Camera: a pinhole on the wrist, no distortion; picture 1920 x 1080 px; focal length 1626.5 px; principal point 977.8 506.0 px. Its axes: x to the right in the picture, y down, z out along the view. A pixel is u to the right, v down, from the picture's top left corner.
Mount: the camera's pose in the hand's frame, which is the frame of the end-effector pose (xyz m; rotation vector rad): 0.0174 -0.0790 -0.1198 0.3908 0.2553 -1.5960
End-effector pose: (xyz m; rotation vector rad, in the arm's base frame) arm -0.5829 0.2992 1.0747 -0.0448 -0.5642 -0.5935
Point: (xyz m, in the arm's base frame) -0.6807 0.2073 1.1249
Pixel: 679.7 558.4
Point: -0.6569 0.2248 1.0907
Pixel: 529.8 416.2
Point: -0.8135 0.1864 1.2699
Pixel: 799.8 586.5
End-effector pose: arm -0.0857 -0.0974 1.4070 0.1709 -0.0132 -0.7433
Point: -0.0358 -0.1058 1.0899
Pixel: behind the camera
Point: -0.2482 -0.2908 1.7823
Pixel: 640.6 571.2
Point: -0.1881 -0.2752 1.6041
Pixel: 700.2 731.3
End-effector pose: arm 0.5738 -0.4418 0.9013 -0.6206 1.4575 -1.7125
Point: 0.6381 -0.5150 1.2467
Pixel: 1441.5 507.1
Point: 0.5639 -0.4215 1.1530
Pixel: 1687.1 231.4
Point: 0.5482 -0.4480 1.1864
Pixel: 1813.0 459.4
